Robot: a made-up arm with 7 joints.
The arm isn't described. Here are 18 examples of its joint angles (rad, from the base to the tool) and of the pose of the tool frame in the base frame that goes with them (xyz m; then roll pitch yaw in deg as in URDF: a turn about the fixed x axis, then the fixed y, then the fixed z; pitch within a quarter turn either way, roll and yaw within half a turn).
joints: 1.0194 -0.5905 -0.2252 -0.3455 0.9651 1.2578 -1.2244
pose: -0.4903 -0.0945 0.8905 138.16 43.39 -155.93
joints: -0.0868 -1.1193 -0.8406 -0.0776 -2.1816 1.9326 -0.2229
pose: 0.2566 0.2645 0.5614 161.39 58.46 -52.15
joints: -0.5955 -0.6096 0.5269 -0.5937 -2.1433 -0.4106 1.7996
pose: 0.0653 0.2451 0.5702 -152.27 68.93 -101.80
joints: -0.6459 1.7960 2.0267 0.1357 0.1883 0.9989 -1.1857
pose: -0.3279 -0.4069 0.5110 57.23 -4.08 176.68
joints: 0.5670 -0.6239 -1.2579 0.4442 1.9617 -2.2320 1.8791
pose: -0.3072 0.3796 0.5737 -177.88 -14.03 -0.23
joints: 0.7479 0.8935 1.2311 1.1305 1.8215 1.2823 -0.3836
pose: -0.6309 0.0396 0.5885 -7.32 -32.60 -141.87
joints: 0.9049 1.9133 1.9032 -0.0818 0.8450 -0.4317 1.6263
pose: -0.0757 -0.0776 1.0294 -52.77 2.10 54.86
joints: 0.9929 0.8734 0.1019 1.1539 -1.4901 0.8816 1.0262
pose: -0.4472 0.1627 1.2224 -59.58 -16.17 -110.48
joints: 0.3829 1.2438 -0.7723 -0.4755 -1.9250 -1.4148 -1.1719
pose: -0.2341 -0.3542 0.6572 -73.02 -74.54 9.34
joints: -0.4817 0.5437 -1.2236 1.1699 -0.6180 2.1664 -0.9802
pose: -0.3693 0.5136 0.5687 -106.88 33.81 157.20
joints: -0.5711 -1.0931 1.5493 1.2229 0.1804 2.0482 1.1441
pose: -0.4445 0.0162 0.3900 153.79 59.34 125.20
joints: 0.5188 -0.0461 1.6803 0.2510 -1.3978 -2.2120 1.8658
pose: -0.3037 0.1138 0.6576 139.94 -9.76 -70.58
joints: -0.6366 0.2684 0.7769 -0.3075 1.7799 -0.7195 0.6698
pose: -0.2616 0.4971 0.3572 8.36 -23.79 161.87
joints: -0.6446 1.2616 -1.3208 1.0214 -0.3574 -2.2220 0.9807
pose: -0.0359 0.0352 0.5876 -27.70 19.85 89.26
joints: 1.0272 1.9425 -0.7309 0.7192 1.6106 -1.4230 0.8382
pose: -0.3593 -0.3442 0.8841 -164.52 -50.24 126.09
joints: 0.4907 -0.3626 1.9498 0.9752 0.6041 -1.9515 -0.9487
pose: -0.0986 0.3111 0.8065 115.27 11.39 -53.32
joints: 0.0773 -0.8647 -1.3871 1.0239 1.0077 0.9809 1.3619
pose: -0.3183 0.5103 0.7831 -50.70 30.22 147.00
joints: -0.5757 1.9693 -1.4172 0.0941 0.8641 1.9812 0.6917
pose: -0.4418 -0.1232 0.8920 -81.05 -57.74 -30.43
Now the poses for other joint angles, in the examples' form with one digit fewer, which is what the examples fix.
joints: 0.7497 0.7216 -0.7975 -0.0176 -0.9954 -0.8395 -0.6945
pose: -0.326 -0.336 0.682 -55.5 3.3 12.7
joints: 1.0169 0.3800 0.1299 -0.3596 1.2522 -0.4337 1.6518
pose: -0.594 0.210 0.744 -177.6 -14.1 78.2
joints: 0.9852 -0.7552 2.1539 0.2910 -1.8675 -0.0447 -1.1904
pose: -0.332 0.563 1.052 -165.7 52.0 113.1
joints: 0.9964 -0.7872 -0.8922 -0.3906 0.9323 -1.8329 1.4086
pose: -0.342 0.272 0.464 104.8 -7.7 45.4
